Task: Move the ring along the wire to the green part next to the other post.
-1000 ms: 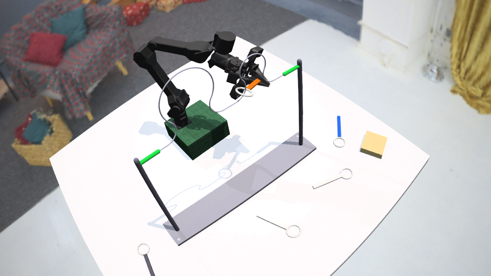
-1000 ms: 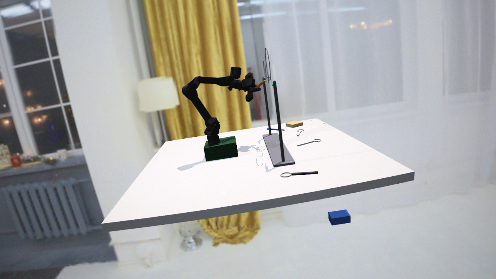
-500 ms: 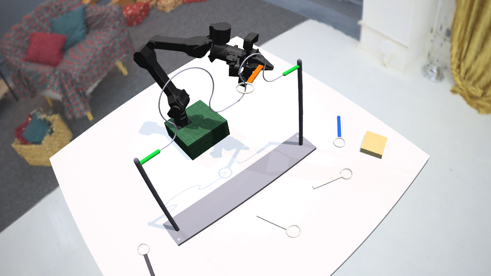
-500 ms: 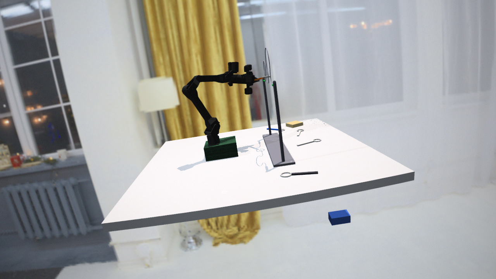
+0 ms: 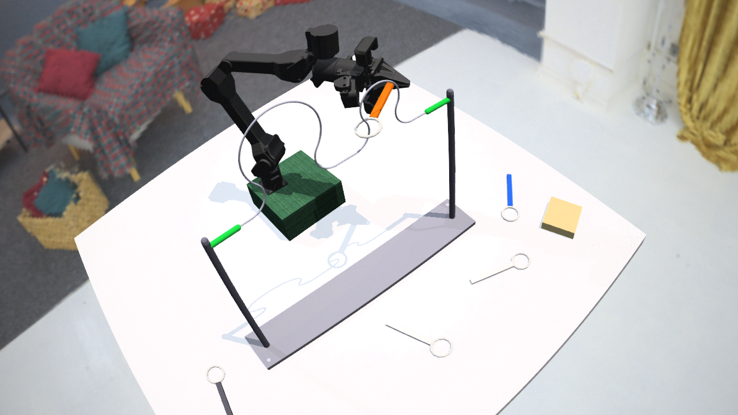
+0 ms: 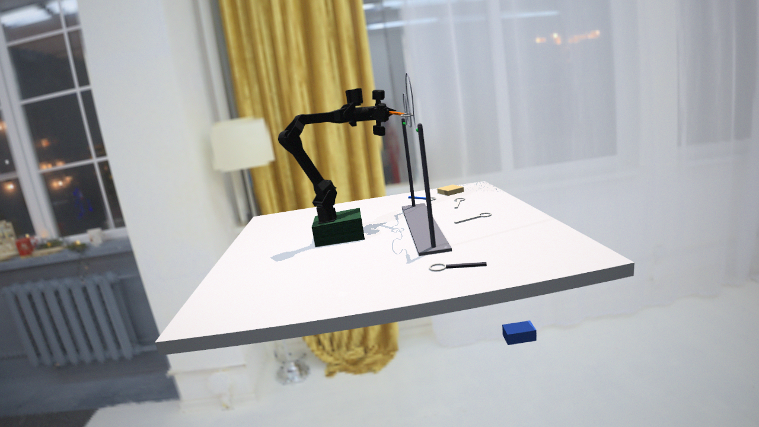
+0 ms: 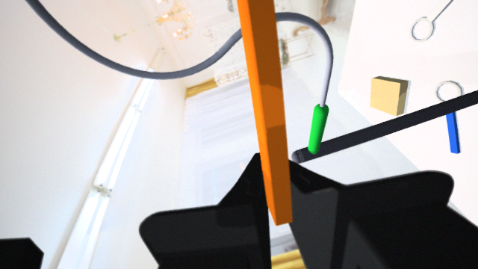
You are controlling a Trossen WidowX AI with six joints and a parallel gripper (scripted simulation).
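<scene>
The ring with orange handle is 100 mm to the right of my gripper tip, 20 mm ahead of it and 10 mm below it. The rest, counted from my gripper tip: tan block 440 mm below, 310 mm to the left, 240 mm ahead; ring with blue handle 450 mm below, 240 mm to the left, 90 mm ahead.
</scene>
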